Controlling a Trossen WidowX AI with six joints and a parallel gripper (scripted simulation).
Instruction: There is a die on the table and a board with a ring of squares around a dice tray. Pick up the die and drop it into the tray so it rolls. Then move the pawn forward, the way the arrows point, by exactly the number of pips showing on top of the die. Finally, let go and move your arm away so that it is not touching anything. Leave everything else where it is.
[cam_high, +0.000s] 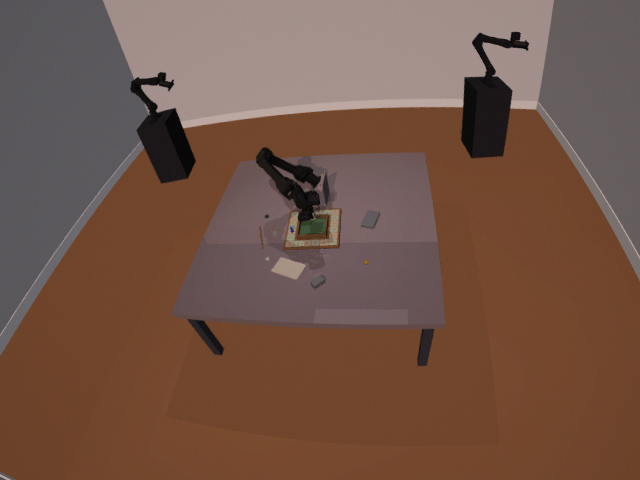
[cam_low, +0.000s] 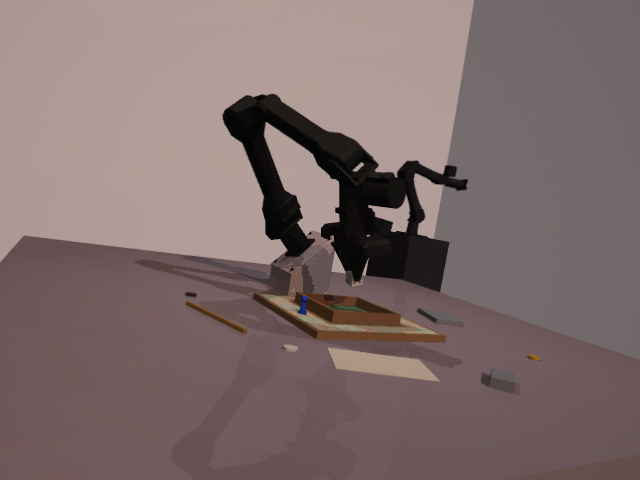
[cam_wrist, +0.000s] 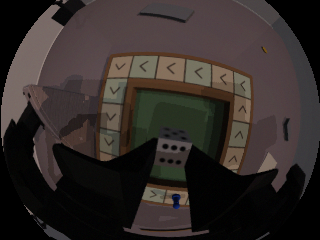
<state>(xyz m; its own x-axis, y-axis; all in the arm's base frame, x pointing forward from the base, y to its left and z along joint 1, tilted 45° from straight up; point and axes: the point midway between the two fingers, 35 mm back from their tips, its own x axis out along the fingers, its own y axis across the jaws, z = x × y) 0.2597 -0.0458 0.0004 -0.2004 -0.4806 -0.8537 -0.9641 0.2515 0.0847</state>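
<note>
My gripper tip is 120 mm to the left of the blue pawn, 50 mm above it and 20 mm short of it. Round my gripper tip: grey slab: 300 mm to the left, 80 mm below, 20 mm behind; then pale card: 260 mm ahead, 130 mm to the right, 80 mm below; then white die: right at my gripper tip.
</note>
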